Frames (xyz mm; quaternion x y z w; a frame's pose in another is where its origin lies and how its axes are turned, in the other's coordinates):
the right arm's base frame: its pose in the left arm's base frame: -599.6 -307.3 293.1 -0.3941 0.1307 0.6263 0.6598
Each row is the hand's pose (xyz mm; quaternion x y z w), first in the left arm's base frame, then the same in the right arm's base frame.
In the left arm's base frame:
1: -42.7 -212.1 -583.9 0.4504 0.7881 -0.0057 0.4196
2: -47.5 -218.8 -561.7 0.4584 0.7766 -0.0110 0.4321
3: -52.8 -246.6 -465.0 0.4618 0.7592 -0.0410 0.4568
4: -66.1 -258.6 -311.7 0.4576 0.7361 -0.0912 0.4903
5: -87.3 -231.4 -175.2 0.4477 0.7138 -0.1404 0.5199
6: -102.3 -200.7 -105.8 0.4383 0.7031 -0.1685 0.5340
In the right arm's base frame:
1: 754.0 -214.2 -688.4 0.9568 0.1853 0.1029 0.1988
2: 733.5 -217.0 -676.9 0.9605 0.1732 0.0881 0.1991
3: 648.1 -243.9 -630.8 0.9656 0.1682 0.0464 0.1930
4: 534.8 -285.0 -534.3 0.9681 0.1709 -0.0173 0.1823
5: 459.7 -316.5 -419.5 0.9657 0.1780 -0.0784 0.1720
6: 433.0 -330.2 -348.2 0.9620 0.1860 -0.1112 0.1660

